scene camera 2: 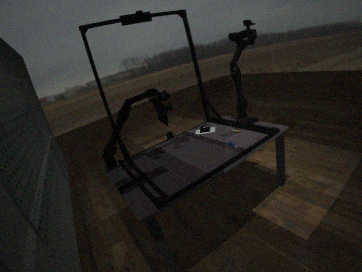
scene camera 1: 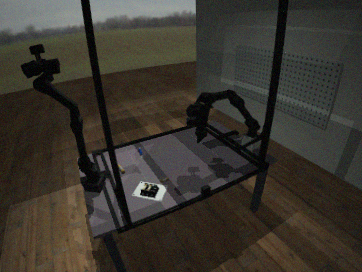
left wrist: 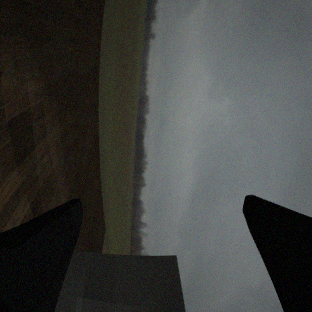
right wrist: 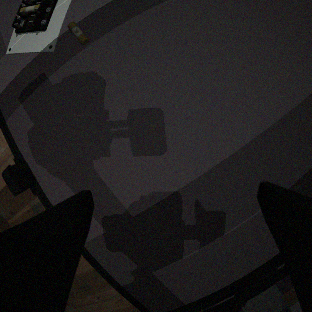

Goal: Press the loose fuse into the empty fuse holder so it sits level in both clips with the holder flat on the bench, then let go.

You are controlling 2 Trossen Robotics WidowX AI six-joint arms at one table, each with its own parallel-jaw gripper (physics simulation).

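Places are measured from the left arm's base along level axes (x back, y right, z up), in metres.
Pixels of known places: left gripper, fingertip midpoint: [scene camera 2: 256, 29] [left wrist: 165, 207]; right gripper, fingertip midpoint: [scene camera 2: 167, 123] [scene camera 1: 197, 139] [right wrist: 177, 195]; left arm's base, origin of the base link: [scene camera 2: 242, 116] [scene camera 1: 93, 179]; right arm's base, origin of the base link: [scene camera 2: 112, 166] [scene camera 1: 252, 135].
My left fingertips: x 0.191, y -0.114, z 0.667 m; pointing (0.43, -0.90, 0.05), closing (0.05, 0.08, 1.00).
Ahead of a thing's pixels: the offset from my left fingertips to its top centre. "spot": to the spot under its first point.
A black fuse holder [scene camera 1: 149, 190] [scene camera 2: 205, 129] [right wrist: 34, 17] sits on a white plate {spot: dx -0.593, dy +0.164, dz -0.718 m} [scene camera 1: 159, 198] [right wrist: 30, 44] on the bench; a yellowish fuse shows in part of it in the right wrist view. A loose tan fuse {dx -0.593, dy +0.015, dz -0.705 m} [scene camera 1: 165, 179] [right wrist: 77, 31] lies beside the plate. Another yellow fuse {dx -0.295, dy -0.056, dz -0.699 m} [scene camera 1: 121, 169] [scene camera 2: 235, 131] lies farther off. My left gripper [scene camera 1: 26, 70] [scene camera 2: 232, 36] [left wrist: 165, 207] is open and empty, raised high and facing away from the bench. My right gripper [scene camera 1: 200, 140] [scene camera 2: 165, 123] [right wrist: 177, 195] is open and empty above the bench, well away from the holder.
A blue cylinder {dx -0.370, dy -0.257, dz -0.706 m} [scene camera 1: 140, 151] [scene camera 2: 231, 144] lies on the bench. Dark frame posts [scene camera 1: 101, 100] [scene camera 1: 276, 75] rise from the bench's sides. A small black block {spot: dx -0.836, dy +0.125, dz -0.675 m} [scene camera 1: 205, 190] [right wrist: 17, 178] is at one bench edge. Arm shadows fall across the bench top.
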